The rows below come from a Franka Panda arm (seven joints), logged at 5 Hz.
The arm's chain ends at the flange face. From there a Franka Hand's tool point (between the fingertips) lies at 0.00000 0.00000 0.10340 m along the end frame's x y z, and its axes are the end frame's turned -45 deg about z.
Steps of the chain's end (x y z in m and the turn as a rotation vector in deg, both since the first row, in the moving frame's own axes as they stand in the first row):
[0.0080, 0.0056, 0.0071, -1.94, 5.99, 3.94]
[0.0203, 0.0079, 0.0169, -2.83, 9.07, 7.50]
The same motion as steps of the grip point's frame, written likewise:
[0.0065, 0.0199, 0.0065, -5.61, 2.86, 3.94]
[0.0157, 0.0355, 0.0155, -8.41, 4.41, 7.50]

